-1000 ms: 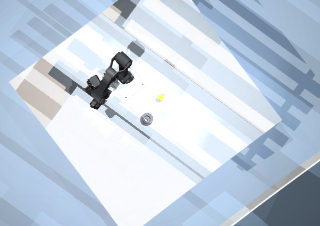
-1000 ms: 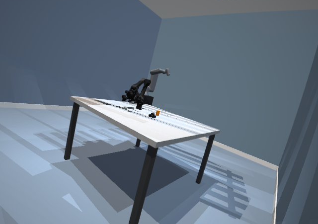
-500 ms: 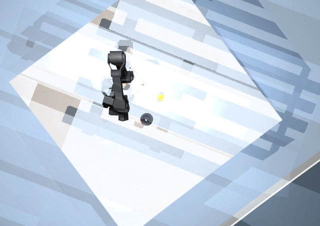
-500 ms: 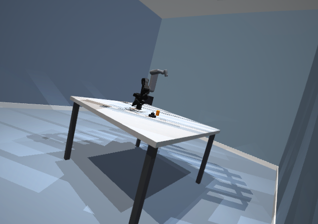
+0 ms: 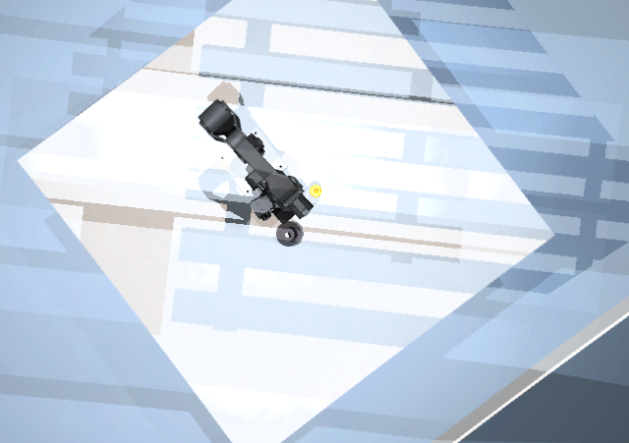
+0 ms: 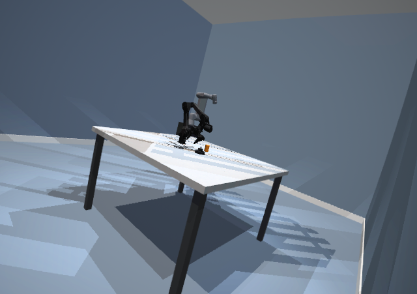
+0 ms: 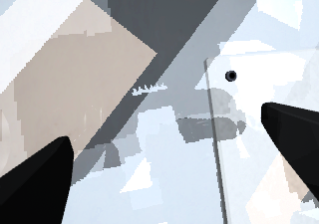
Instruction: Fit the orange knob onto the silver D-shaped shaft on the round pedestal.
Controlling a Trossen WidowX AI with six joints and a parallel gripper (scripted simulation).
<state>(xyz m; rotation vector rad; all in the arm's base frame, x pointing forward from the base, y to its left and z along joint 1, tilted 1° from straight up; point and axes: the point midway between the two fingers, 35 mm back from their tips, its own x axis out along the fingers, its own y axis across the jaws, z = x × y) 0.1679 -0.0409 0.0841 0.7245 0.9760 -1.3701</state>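
My gripper tip is 160 mm to the right of the orange knob, 70 mm short of it and 20 mm above it. Also, from my gripper tip: dark round pedestal: 140 mm ahead, 30 mm below.
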